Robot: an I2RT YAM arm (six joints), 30 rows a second.
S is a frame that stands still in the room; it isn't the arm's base.
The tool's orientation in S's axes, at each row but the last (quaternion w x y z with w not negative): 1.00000 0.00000 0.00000 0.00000; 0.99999 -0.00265 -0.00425 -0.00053; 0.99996 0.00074 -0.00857 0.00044; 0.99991 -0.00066 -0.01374 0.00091; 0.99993 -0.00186 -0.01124 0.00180; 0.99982 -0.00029 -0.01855 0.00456; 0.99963 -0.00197 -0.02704 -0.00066; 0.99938 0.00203 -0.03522 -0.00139
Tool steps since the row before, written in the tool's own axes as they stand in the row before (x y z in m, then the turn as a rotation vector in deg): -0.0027 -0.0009 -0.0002 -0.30 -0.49 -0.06; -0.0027 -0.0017 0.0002 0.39 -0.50 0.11; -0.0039 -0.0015 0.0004 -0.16 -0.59 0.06; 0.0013 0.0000 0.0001 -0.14 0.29 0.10; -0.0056 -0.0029 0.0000 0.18 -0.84 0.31; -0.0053 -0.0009 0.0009 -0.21 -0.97 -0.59; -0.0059 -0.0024 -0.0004 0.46 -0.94 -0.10; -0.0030 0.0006 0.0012 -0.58 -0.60 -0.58
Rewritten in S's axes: -0.0027 -0.0009 -0.0002 -0.30 -0.49 -0.06; -0.0027 -0.0017 0.0002 0.39 -0.50 0.12; -0.0039 -0.0015 0.0003 -0.16 -0.59 0.06; 0.0013 0.0000 0.0001 -0.14 0.29 0.10; -0.0056 -0.0029 -0.0001 0.18 -0.84 0.32; -0.0053 -0.0009 0.0007 -0.18 -0.97 -0.60; -0.0059 -0.0024 -0.0007 0.46 -0.94 -0.07; -0.0031 0.0006 0.0010 -0.54 -0.60 -0.62
